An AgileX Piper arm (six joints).
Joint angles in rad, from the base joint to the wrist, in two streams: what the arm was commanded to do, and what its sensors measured. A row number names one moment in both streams.
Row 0, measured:
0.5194 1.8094 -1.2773 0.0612 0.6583 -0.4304
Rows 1 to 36, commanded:
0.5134 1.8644 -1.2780 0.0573 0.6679 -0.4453
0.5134 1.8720 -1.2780 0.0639 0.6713 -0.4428
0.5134 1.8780 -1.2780 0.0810 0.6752 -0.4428
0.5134 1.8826 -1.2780 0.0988 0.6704 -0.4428
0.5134 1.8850 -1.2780 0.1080 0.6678 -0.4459
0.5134 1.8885 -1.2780 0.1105 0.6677 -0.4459
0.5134 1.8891 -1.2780 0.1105 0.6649 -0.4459
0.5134 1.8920 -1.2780 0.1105 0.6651 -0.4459
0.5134 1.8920 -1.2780 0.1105 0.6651 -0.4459
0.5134 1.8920 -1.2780 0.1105 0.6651 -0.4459
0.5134 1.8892 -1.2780 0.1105 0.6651 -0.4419
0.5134 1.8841 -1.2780 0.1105 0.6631 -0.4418
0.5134 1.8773 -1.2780 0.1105 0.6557 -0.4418
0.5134 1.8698 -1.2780 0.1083 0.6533 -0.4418
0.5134 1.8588 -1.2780 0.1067 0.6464 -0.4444
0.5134 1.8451 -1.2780 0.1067 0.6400 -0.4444
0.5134 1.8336 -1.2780 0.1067 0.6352 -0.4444
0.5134 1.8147 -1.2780 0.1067 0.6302 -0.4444
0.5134 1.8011 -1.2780 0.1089 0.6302 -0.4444
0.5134 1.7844 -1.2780 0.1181 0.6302 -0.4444
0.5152 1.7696 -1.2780 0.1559 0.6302 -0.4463
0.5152 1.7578 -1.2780 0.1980 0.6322 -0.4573
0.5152 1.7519 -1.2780 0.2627 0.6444 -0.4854
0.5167 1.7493 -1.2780 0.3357 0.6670 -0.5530
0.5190 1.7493 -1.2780 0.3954 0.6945 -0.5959
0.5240 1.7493 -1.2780 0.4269 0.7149 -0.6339
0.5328 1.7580 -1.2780 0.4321 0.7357 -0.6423
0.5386 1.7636 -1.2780 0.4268 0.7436 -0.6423
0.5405 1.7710 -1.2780 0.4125 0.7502 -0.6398
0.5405 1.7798 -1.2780 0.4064 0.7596 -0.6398
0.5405 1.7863 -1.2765 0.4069 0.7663 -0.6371
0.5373 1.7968 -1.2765 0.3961 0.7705 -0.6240
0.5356 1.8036 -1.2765 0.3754 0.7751 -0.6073
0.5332 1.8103 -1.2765 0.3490 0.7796 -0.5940
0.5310 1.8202 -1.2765 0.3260 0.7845 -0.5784
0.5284 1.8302 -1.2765 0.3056 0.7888 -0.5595
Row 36, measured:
0.5421 1.8026 -1.2773 0.3759 0.7669 -0.6074
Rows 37 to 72, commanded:
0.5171 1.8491 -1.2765 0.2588 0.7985 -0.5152
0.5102 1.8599 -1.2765 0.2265 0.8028 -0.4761
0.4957 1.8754 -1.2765 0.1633 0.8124 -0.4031
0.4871 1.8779 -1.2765 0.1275 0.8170 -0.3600
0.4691 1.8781 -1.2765 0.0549 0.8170 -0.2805
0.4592 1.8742 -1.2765 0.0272 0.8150 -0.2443
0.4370 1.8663 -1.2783 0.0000 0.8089 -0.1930
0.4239 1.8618 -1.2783 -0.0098 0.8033 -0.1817
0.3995 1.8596 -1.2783 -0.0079 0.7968 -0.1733
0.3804 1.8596 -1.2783 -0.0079 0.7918 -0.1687
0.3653 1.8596 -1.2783 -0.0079 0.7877 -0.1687
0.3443 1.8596 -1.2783 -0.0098 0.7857 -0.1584
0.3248 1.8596 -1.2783 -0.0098 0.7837 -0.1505
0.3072 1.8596 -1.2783 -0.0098 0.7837 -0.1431
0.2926 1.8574 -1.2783 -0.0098 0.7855 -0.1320
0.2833 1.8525 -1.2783 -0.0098 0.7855 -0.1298
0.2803 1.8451 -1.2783 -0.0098 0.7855 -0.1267
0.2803 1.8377 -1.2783 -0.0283 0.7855 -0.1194
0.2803 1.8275 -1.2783 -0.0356 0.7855 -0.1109
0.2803 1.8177 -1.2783 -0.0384 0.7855 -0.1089
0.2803 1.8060 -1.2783 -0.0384 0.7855 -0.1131
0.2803 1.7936 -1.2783 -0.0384 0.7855 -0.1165
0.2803 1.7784 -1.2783 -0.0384 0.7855 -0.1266
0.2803 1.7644 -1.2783 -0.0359 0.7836 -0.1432
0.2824 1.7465 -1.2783 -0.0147 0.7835 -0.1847
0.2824 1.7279 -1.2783 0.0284 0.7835 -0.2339
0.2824 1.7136 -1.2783 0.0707 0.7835 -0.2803
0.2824 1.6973 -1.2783 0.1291 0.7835 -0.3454
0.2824 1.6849 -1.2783 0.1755 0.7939 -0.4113
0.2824 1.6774 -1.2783 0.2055 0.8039 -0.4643
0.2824 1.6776 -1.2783 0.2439 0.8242 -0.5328
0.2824 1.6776 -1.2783 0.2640 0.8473 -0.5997
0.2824 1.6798 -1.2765 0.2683 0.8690 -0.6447
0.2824 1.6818 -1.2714 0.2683 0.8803 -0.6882
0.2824 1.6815 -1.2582 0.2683 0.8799 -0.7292
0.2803 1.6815 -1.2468 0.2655 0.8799 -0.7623
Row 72, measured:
0.2868 1.6820 -1.2754 0.2463 0.8494 -0.5972
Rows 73 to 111, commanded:
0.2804 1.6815 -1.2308 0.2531 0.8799 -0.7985
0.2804 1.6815 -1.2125 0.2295 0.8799 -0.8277
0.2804 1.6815 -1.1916 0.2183 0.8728 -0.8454
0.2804 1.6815 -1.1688 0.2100 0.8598 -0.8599
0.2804 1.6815 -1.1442 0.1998 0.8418 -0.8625
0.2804 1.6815 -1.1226 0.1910 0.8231 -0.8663
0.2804 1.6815 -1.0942 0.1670 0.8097 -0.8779
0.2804 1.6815 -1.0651 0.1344 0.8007 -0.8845
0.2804 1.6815 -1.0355 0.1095 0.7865 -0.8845
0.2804 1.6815 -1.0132 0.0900 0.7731 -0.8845
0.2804 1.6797 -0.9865 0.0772 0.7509 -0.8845
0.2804 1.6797 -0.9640 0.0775 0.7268 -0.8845
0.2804 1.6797 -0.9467 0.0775 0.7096 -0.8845
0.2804 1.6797 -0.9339 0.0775 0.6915 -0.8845
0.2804 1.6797 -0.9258 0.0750 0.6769 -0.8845
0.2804 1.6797 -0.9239 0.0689 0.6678 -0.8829
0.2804 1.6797 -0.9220 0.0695 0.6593 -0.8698
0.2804 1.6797 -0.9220 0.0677 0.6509 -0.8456
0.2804 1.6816 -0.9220 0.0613 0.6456 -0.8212
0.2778 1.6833 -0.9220 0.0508 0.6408 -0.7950
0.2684 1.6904 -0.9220 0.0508 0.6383 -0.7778
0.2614 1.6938 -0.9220 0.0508 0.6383 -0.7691
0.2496 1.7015 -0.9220 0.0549 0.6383 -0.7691
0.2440 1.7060 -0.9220 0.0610 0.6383 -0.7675
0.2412 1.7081 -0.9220 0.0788 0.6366 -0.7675
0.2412 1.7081 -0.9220 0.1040 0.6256 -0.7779
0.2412 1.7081 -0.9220 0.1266 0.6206 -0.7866
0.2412 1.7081 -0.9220 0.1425 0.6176 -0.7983
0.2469 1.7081 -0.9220 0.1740 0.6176 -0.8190
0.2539 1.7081 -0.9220 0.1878 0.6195 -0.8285
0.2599 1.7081 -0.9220 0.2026 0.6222 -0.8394
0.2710 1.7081 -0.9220 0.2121 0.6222 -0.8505
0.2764 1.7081 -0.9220 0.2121 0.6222 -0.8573
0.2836 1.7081 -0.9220 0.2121 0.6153 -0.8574
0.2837 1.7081 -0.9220 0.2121 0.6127 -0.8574
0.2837 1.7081 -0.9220 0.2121 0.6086 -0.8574
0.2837 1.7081 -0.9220 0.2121 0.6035 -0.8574
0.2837 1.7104 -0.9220 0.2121 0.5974 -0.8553
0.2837 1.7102 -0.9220 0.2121 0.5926 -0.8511
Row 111, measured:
0.2834 1.7089 -0.9228 0.2068 0.6206 -0.8449
